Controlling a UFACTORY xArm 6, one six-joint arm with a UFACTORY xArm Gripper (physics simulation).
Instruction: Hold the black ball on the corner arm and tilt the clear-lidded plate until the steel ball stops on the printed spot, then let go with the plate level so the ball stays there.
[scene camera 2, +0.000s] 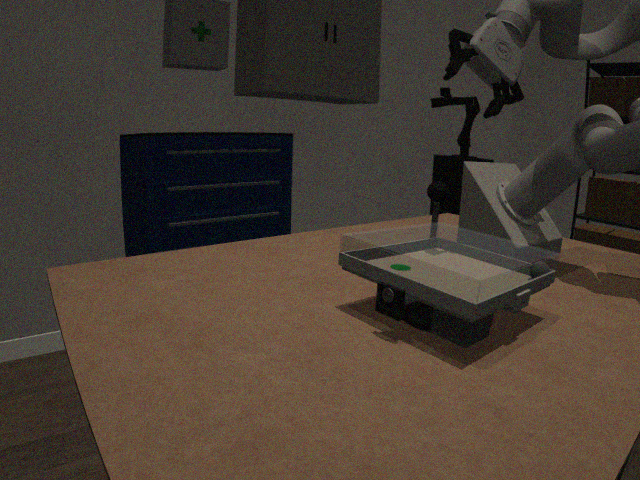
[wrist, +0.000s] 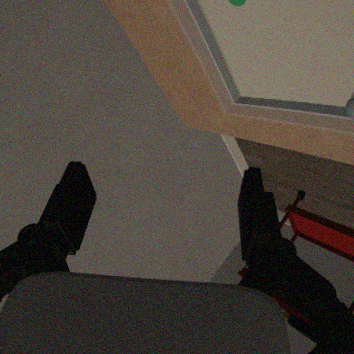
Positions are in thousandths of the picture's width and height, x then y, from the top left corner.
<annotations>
My gripper shows in scene camera 2 (734, 201) and in the wrist view (462, 513).
</annotations>
